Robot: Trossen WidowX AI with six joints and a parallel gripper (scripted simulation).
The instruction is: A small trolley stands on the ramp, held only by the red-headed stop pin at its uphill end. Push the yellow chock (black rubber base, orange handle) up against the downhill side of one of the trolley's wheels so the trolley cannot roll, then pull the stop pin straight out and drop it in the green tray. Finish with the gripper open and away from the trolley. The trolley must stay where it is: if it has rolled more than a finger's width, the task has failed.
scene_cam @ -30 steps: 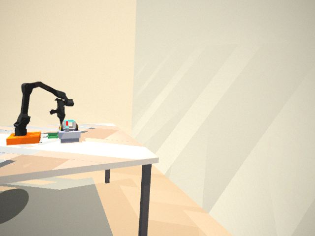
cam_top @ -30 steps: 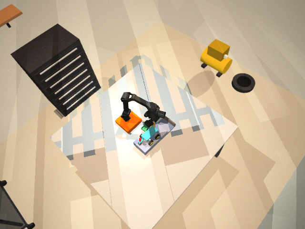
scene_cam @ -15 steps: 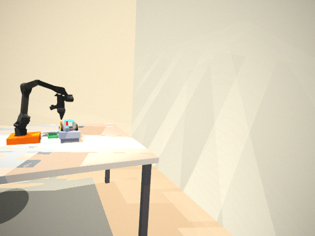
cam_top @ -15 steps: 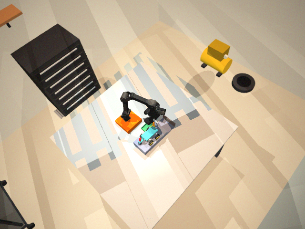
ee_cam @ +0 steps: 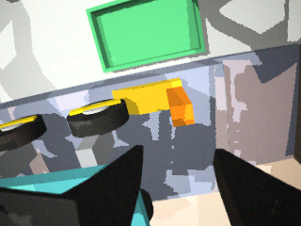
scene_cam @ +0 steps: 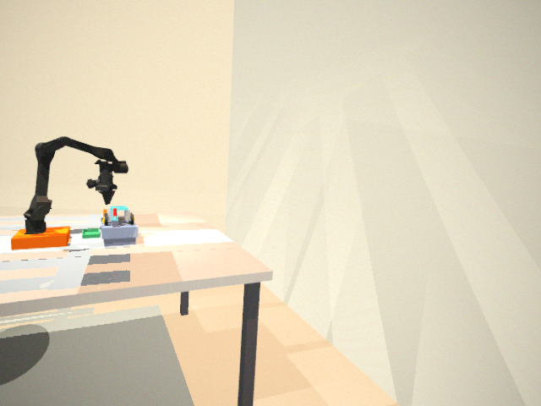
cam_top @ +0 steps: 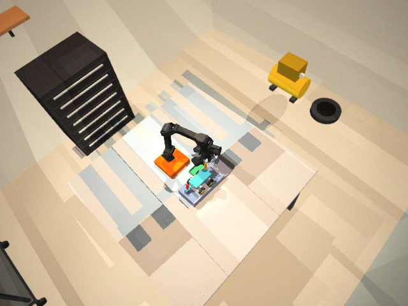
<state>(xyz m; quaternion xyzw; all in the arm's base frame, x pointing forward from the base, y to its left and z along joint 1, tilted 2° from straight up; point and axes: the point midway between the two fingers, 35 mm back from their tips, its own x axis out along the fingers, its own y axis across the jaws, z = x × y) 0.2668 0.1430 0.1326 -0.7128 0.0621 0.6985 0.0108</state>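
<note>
Right now my gripper tip is 5 cm short of the stop pin, 20 cm to the left of it and 2 cm above it. Round my gripper tip: yellow chock: 1 cm behind, 2 cm to the right, 7 cm below; cyan trolley: 6 cm ahead, 10 cm to the right, 4 cm below; ramp: 6 cm ahead, 10 cm to the right, 11 cm below.
</note>
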